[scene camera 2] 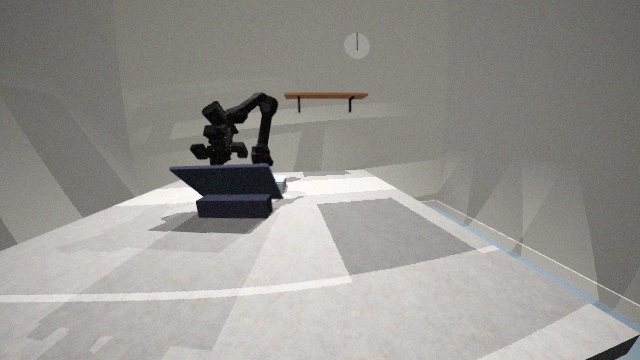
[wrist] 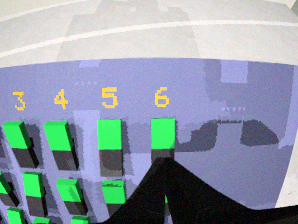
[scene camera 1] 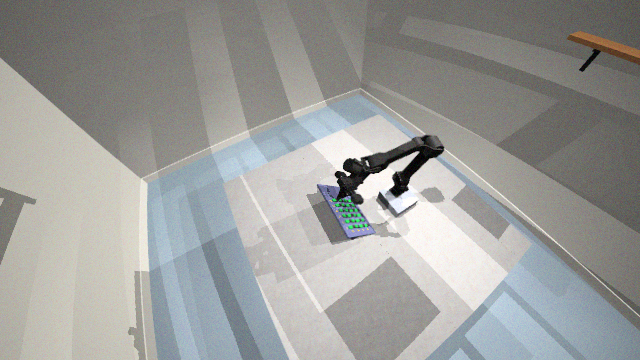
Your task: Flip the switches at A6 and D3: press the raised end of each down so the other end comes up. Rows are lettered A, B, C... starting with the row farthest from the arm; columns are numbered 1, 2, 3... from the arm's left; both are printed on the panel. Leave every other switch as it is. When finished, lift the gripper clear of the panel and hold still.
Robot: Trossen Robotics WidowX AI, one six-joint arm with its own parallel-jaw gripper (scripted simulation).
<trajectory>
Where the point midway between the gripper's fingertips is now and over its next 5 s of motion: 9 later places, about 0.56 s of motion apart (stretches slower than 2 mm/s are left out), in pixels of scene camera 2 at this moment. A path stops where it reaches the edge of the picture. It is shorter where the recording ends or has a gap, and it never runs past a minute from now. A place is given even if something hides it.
My gripper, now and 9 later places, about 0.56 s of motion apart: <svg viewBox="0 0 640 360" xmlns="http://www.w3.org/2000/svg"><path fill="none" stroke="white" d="M212 171L212 172L212 173L218 161L250 170L253 183L252 187L252 188L252 189L252 189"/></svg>
</trajectory>
